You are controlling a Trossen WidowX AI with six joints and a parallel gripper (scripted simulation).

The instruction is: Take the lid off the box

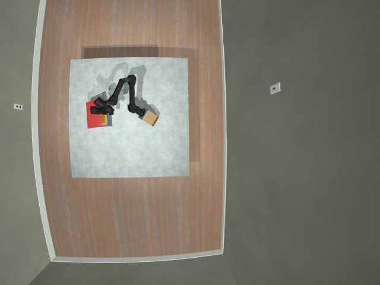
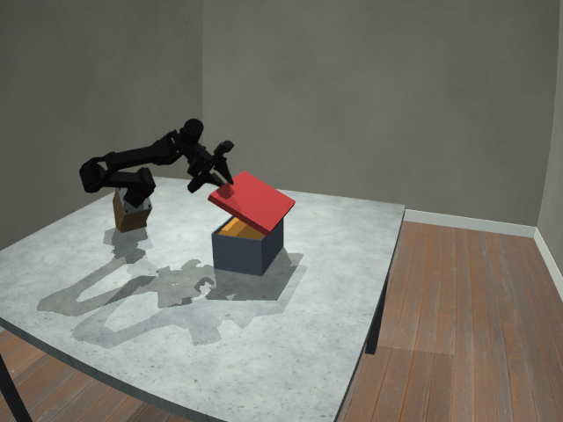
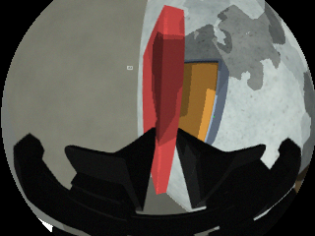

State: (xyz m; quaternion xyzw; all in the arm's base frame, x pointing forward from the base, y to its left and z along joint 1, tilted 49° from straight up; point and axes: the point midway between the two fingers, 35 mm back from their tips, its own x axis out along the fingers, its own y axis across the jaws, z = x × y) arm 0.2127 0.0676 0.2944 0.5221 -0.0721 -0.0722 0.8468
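My gripper is now 100 mm short of the red lid, 20 mm to the left of it and 50 mm above it. Round my hand: storage box (80 mm ahead, 20 mm to the right, 180 mm below).
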